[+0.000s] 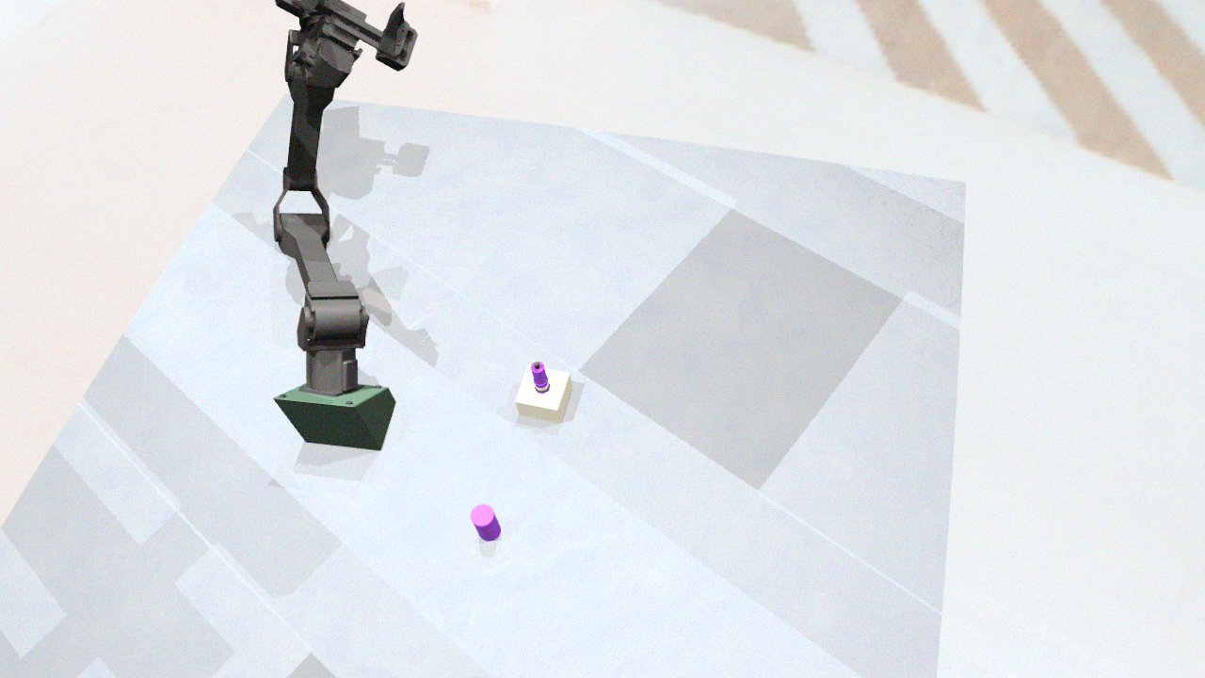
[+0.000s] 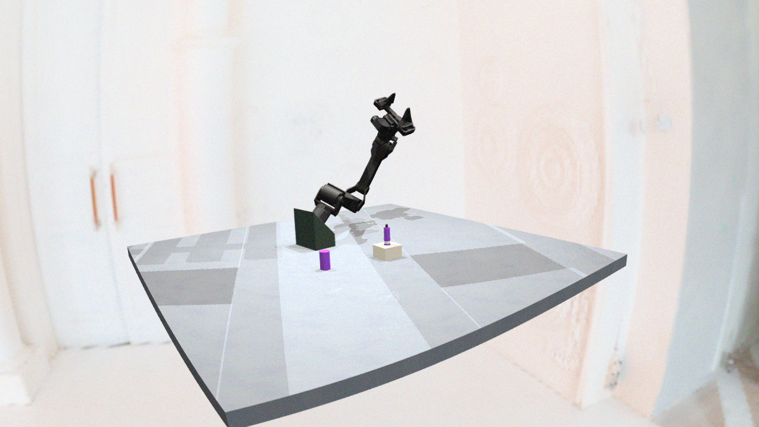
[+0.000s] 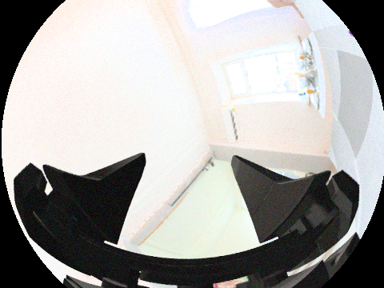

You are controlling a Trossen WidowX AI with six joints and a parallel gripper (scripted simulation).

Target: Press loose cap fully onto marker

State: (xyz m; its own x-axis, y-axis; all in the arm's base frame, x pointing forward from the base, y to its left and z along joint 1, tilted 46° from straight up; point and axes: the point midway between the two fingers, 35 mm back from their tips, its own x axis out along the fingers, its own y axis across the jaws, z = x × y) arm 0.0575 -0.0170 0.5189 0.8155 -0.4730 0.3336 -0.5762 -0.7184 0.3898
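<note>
The purple cap lies 46 cm to the right of my gripper tip, 45 cm below it and 25 cm ahead of it. Round my gripper tip: cream holder block: 46 cm below, 26 cm to the right, 25 cm ahead.
</note>
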